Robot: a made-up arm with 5 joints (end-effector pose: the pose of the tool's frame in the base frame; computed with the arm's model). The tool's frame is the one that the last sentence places.
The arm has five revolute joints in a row. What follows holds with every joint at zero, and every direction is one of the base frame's. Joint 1 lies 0.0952 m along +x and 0.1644 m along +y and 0.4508 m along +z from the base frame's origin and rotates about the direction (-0.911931, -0.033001, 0.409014), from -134.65 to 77.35 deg. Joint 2 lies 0.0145 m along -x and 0.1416 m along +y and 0.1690 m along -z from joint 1 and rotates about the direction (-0.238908, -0.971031, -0.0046), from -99.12 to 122.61 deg. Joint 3 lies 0.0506 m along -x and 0.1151 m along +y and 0.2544 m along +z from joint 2 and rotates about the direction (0.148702, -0.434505, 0.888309), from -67.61 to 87.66 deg. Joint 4 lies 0.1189 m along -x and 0.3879 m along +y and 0.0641 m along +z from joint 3 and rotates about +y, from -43.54 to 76.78 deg. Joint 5 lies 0.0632 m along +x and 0.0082 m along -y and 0.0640 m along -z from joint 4 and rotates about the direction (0.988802, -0.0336, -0.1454), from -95.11 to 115.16 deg. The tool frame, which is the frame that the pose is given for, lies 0.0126 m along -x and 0.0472 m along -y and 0.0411 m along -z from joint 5; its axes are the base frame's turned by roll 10.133, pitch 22.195 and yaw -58.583 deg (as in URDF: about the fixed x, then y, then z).
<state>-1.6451 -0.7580 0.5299 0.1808 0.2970</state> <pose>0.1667 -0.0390 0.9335 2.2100 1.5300 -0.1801</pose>
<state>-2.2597 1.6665 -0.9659 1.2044 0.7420</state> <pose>0.4435 -0.0892 1.0526 -1.6694 -0.5545 0.4632</pose>
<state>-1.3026 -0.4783 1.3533 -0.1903 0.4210</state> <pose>-0.0444 0.2326 0.8877 2.3762 0.2309 0.1935</pose>
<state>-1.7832 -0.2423 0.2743 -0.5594 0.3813</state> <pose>0.2135 -0.0439 1.0034 2.7190 0.4316 -1.1685</pose>
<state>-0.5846 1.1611 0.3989 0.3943 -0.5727</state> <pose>-0.0233 0.8548 0.4053 0.1696 -0.7694 -1.1781</pose>
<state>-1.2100 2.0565 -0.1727 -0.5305 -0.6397</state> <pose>0.3387 0.7671 0.7789 0.3856 -2.0703 -2.3298</pose>
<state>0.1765 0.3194 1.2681 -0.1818 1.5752</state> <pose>-0.3981 0.5161 0.2036 0.9027 1.2356 0.6521</pose>
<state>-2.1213 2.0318 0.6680 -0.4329 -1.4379</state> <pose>0.5665 0.4648 0.9820 1.1681 1.0965 2.5708</pose>
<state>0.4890 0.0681 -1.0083 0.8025 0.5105</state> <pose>0.0445 0.7150 0.1599 0.3540 0.6955 -2.3378</pose>
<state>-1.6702 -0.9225 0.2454 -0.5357 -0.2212</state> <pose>0.3537 -0.1110 0.8448 1.9920 1.1792 -0.9853</pose>
